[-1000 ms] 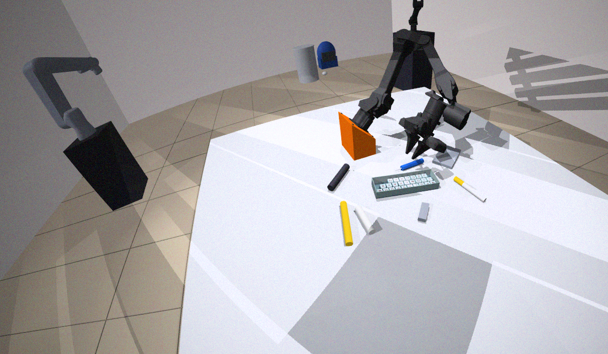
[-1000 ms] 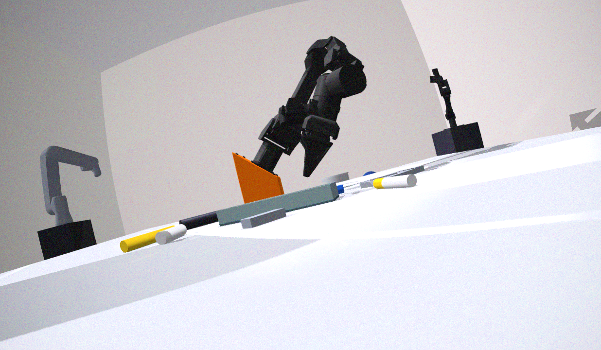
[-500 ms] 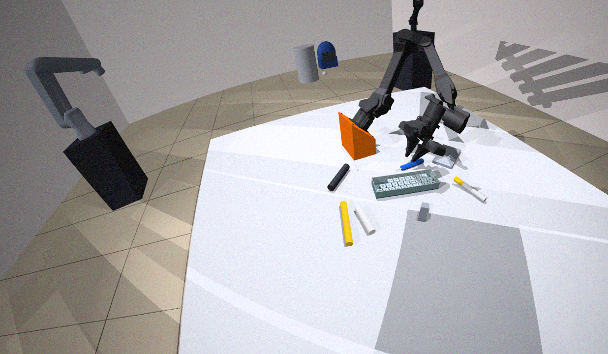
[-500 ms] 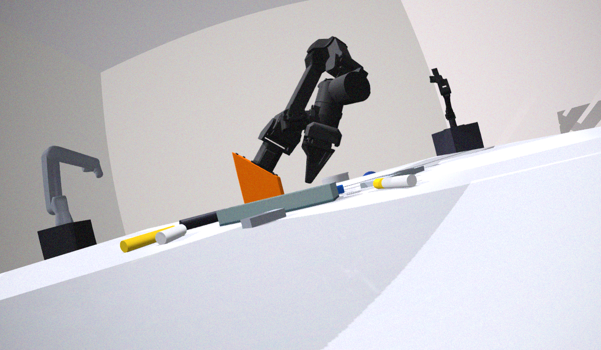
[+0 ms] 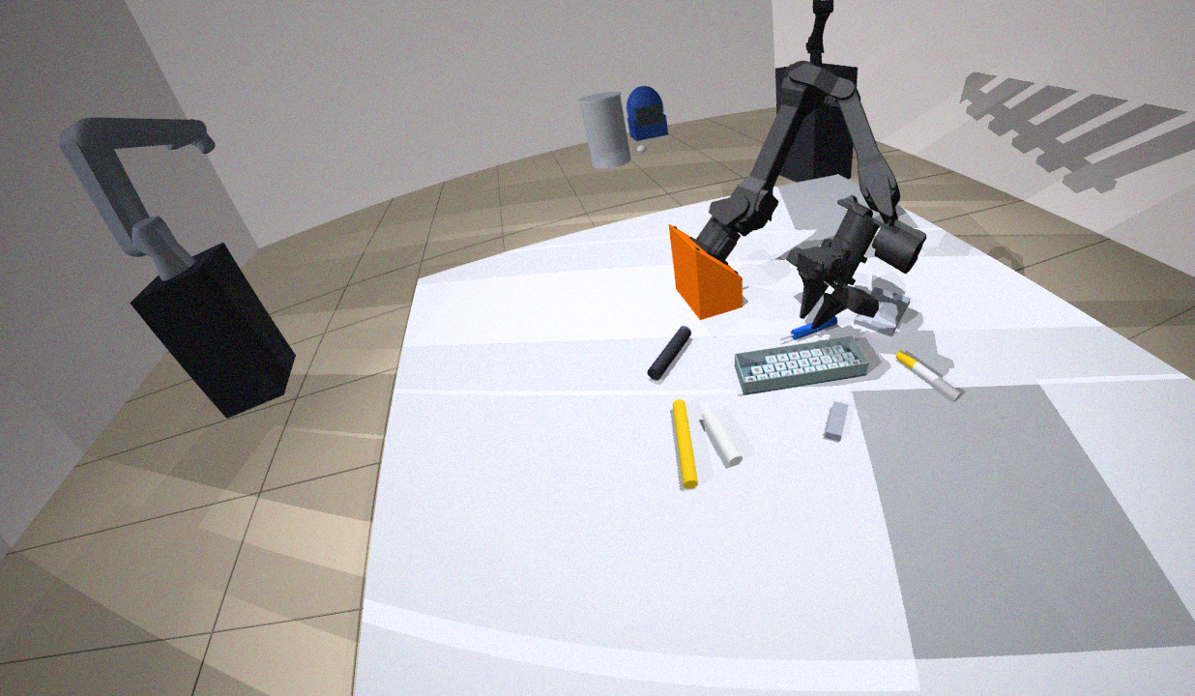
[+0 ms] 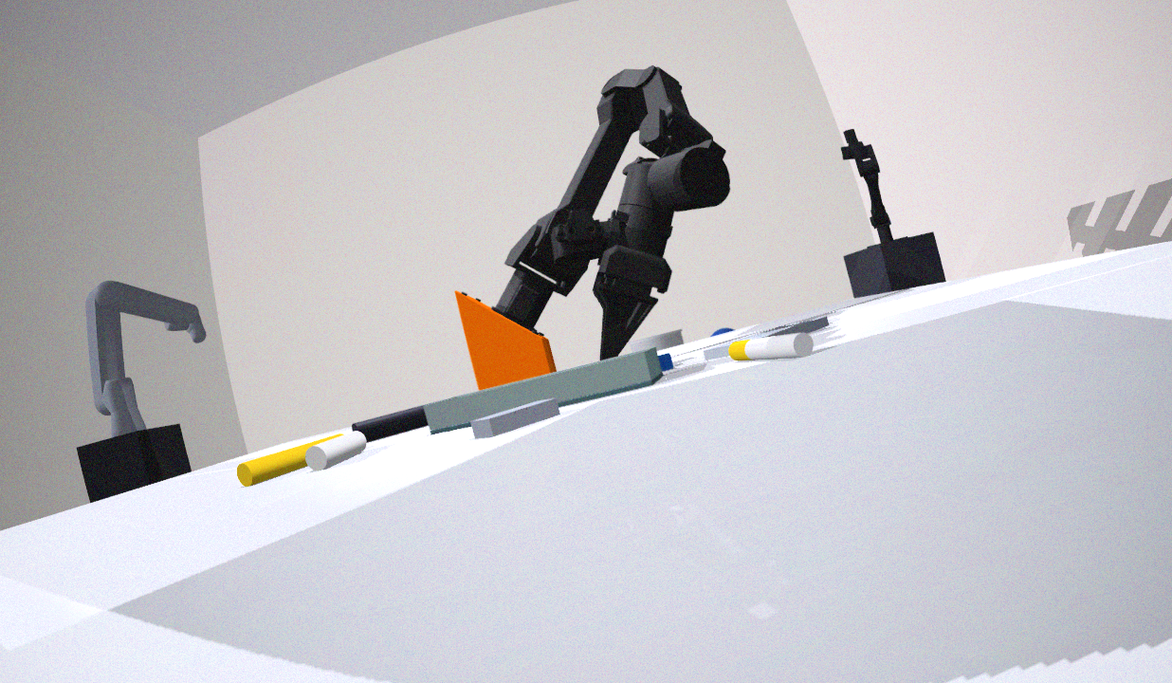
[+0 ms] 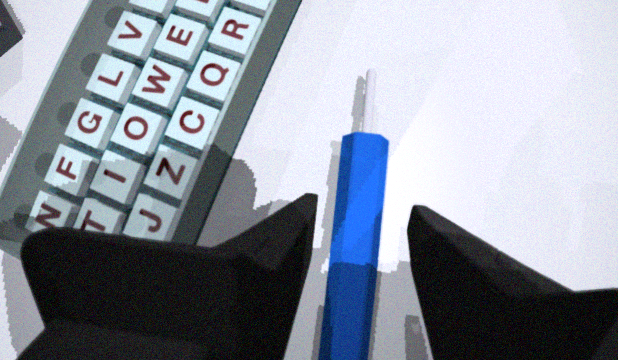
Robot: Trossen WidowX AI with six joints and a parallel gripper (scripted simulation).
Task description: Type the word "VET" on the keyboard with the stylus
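The blue stylus is 10 mm to the right of my gripper tip and 10 mm below it. The rest, counted from my gripper tip: stylus tip 50 mm to the right, 10 mm below; E key 70 mm ahead, 70 mm to the right, 10 mm below; T key 100 mm ahead, 10 mm to the left, 10 mm below.
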